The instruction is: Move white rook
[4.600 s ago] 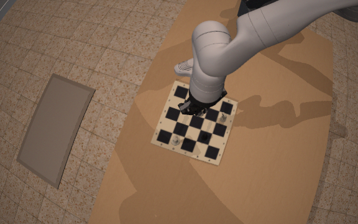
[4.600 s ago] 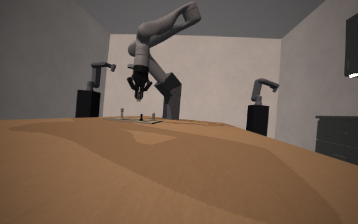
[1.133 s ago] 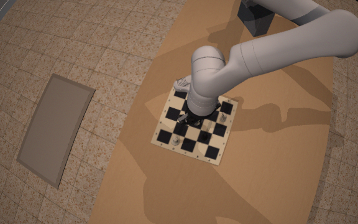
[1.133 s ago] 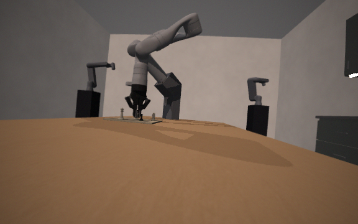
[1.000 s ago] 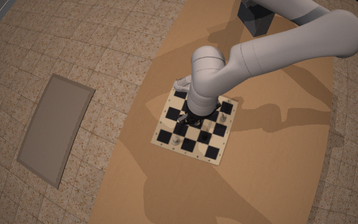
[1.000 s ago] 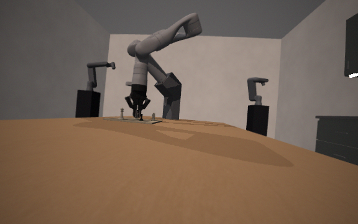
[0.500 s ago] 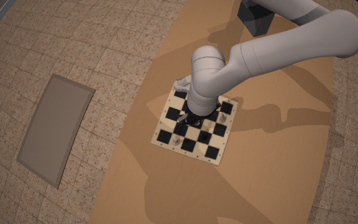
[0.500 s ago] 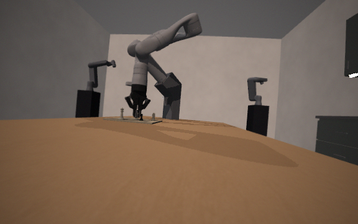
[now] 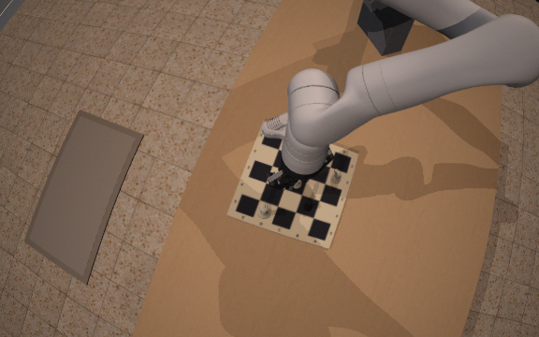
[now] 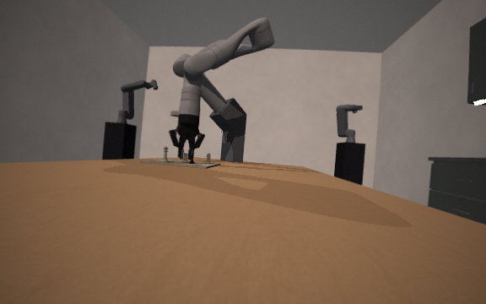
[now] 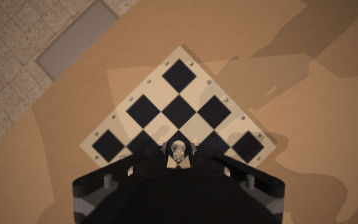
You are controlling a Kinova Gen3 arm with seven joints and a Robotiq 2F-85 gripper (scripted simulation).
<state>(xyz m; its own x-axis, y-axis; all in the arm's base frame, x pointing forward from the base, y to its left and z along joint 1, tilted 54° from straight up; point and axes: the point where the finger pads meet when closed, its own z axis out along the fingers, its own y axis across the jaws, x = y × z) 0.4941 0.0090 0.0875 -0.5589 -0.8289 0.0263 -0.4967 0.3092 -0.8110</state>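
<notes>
The chessboard lies 30 mm below my hand. Also, from my hand: black piece (40 mm to the left, 40 mm ahead, 20 mm below).
</notes>
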